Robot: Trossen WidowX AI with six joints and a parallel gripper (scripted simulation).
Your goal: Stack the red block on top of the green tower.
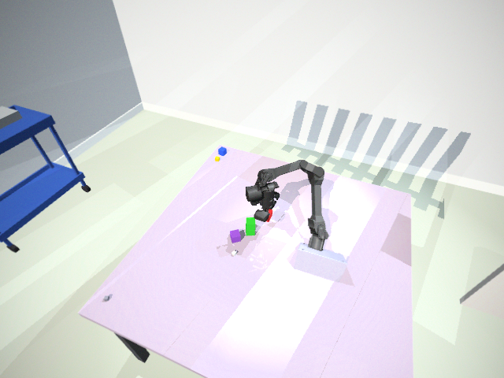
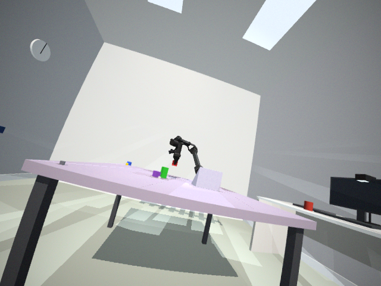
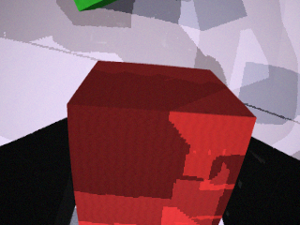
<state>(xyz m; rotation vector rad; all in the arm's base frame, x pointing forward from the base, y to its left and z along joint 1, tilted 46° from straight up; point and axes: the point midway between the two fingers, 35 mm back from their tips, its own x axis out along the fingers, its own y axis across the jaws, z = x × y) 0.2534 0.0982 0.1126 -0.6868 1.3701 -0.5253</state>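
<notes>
Now: the purple block 12 cm ahead of my gripper tip, 11 cm to the left of it and 11 cm below it. Round my gripper tip: small white cube (19 cm to the left, 12 cm below, 8 cm ahead); then red block (2 cm above); then blue block (56 cm ahead, 47 cm to the right, 11 cm below).
</notes>
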